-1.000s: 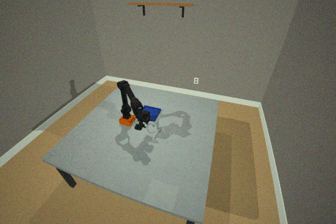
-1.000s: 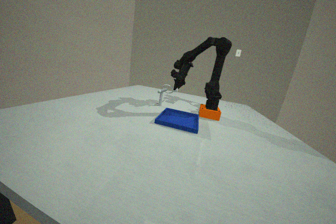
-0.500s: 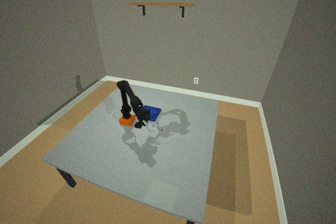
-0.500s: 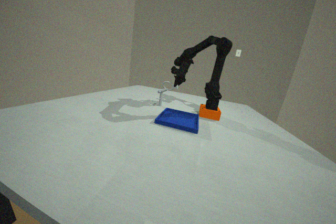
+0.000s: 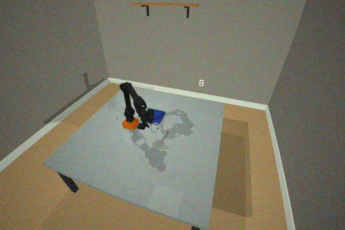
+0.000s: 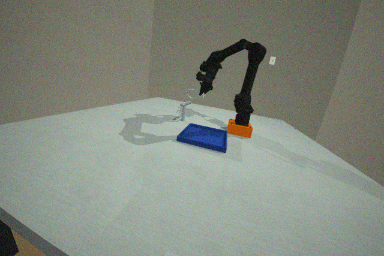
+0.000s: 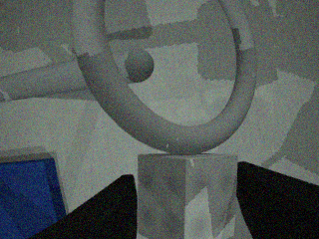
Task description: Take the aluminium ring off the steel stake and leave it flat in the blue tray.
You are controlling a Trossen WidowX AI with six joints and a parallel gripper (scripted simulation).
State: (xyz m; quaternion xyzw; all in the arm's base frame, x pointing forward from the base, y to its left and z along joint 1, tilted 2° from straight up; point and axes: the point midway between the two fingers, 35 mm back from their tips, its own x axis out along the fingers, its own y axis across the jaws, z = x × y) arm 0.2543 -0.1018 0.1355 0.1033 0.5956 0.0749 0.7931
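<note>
My gripper tip is now 270 mm to the right of the blue tray, 140 mm above it and 110 mm past it. The rest, counted from my gripper tip: aluminium ring: 40 mm ahead, 10 mm to the right.
</note>
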